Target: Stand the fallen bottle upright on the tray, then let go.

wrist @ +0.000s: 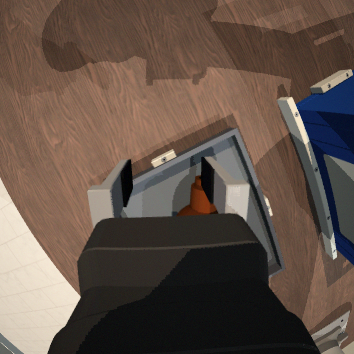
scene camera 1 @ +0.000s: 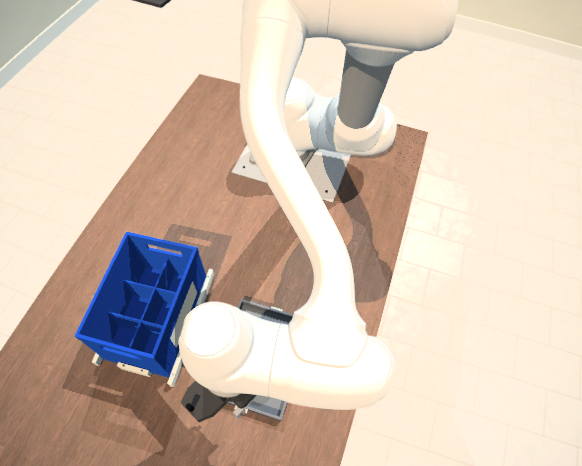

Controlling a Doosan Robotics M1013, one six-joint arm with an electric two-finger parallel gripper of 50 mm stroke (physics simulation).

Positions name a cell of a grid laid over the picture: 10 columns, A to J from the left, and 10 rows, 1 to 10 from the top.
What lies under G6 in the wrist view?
My gripper.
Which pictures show the brown bottle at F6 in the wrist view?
The wrist view only.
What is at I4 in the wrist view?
A pale rail.
